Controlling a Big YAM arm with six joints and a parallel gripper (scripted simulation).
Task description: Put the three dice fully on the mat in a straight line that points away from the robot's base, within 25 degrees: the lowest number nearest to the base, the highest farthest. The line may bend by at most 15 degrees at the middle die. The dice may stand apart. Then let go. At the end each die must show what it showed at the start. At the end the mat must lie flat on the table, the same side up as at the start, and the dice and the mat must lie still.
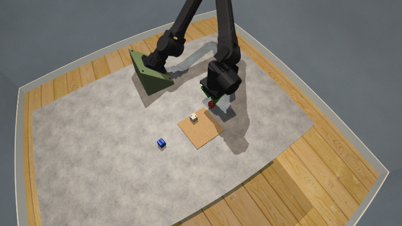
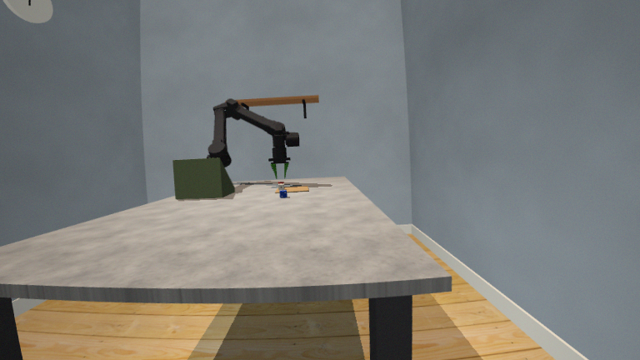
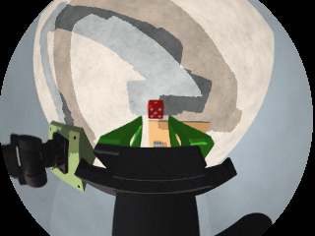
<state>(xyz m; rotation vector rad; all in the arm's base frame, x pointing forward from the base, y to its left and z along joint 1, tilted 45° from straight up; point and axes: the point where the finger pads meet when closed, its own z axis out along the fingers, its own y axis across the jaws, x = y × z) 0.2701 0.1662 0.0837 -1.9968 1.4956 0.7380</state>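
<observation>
Right now my hand is 40 mm above the red die. The rest, counted from my hand: tan mat: 90 mm to the right, 80 mm ahead, 50 mm below; then white die: 100 mm to the right, 30 mm below, 30 mm ahead; then blue die: 260 mm to the right, 80 mm ahead, 40 mm below.
</observation>
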